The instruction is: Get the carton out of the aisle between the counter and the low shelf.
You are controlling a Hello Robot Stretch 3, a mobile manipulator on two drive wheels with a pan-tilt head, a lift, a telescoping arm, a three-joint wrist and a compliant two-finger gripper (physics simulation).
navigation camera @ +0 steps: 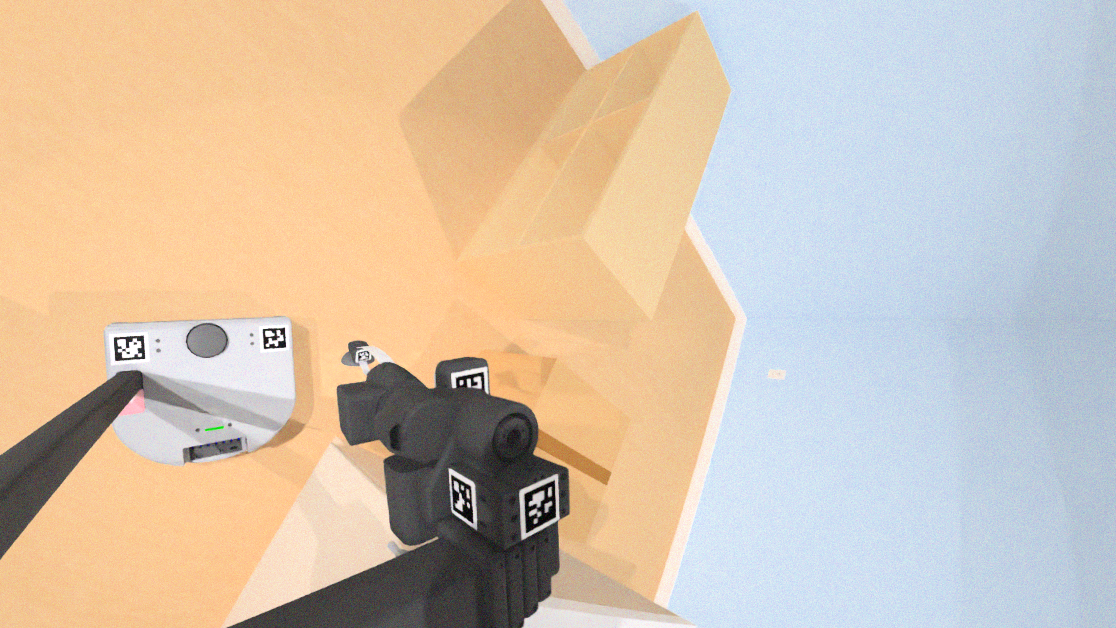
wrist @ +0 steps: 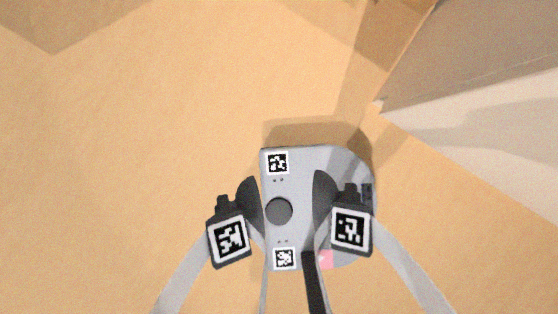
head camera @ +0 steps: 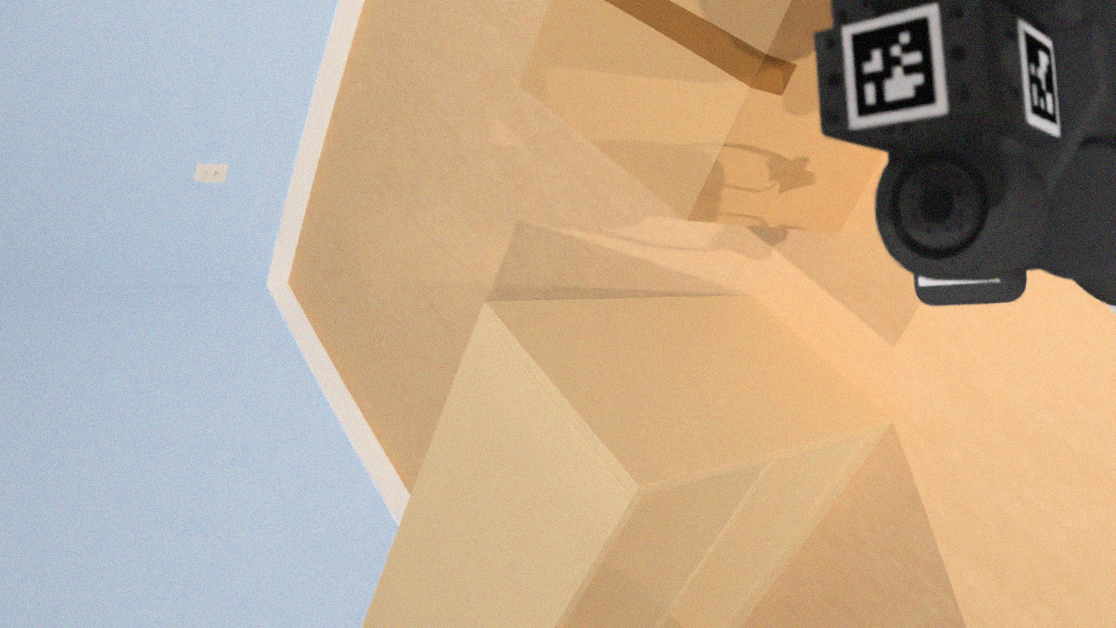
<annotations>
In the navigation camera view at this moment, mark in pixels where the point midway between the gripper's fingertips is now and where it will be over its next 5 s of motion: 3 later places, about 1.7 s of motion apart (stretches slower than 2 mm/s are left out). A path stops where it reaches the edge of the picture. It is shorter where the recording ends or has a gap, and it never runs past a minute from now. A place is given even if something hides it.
My gripper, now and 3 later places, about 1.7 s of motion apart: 356, 372; 470, 357; 572, 343; 598, 338
</annotations>
